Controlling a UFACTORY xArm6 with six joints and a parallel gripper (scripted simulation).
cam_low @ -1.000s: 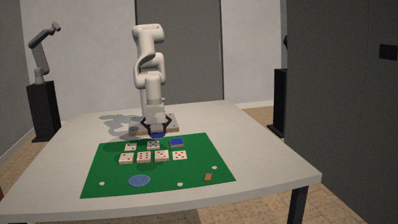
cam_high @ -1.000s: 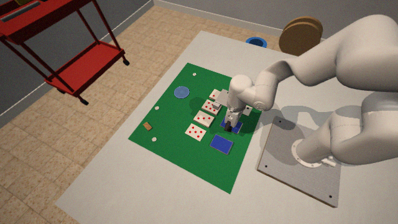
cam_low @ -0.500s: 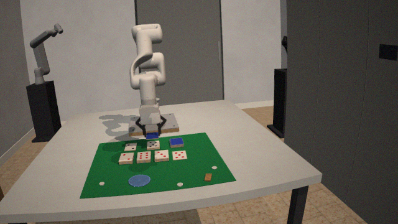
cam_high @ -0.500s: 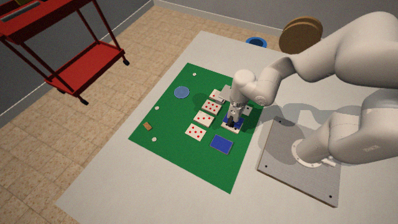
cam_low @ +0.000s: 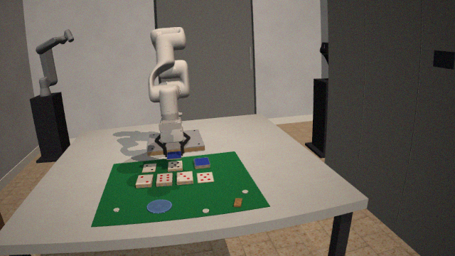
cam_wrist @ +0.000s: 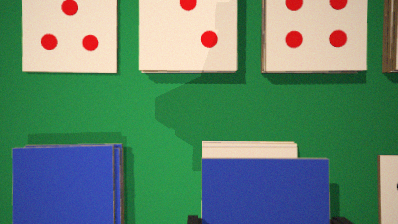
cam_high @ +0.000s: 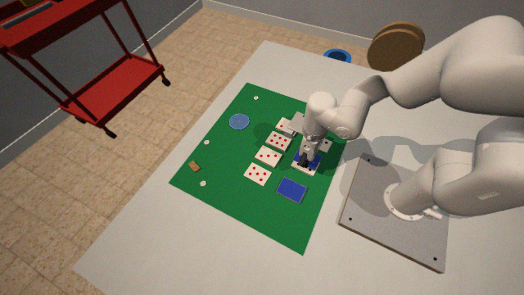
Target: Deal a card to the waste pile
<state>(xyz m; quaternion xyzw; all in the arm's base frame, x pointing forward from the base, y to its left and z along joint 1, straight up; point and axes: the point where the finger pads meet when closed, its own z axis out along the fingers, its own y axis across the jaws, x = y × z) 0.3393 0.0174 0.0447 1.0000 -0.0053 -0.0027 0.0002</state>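
My hand is 12 cm to the left of the card, 7 cm above it and 1 cm past it. From my hand the other things lie so: green mat (16 cm ahead, 8 cm below); wooden block (37 cm ahead, 21 cm to the left, 7 cm below).
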